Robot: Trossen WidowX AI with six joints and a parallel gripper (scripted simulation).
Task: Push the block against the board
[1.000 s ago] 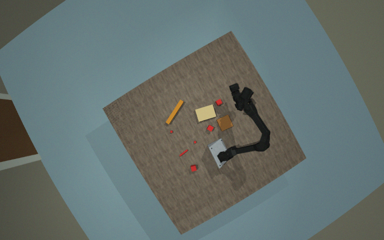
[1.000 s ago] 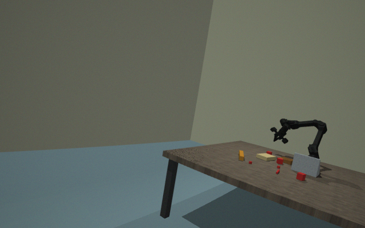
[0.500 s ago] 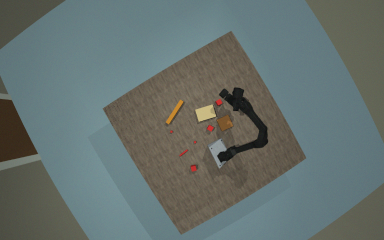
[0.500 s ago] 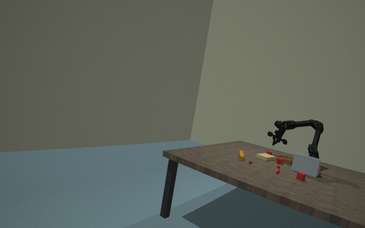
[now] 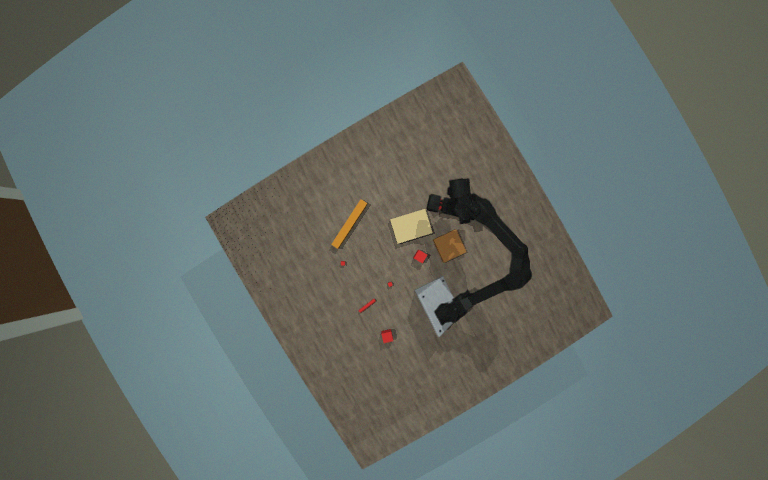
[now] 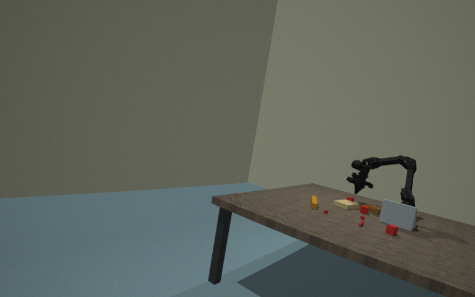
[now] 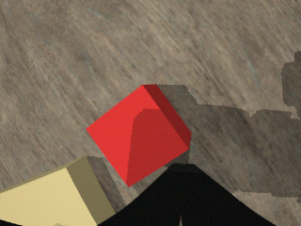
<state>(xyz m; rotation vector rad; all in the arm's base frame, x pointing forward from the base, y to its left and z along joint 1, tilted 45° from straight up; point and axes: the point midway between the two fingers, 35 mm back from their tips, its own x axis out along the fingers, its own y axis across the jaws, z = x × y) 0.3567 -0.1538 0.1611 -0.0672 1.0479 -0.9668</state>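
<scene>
Now: the brown square block 150 mm behind my gripper tip, 60 mm to the left of it and 60 mm below it. From my gripper tip the other things lie so: red stick: 200 mm behind, 470 mm to the left, 60 mm below; board: 160 mm to the left, 60 mm below; long orange bar: 130 mm ahead, 370 mm to the left, 60 mm below.
</scene>
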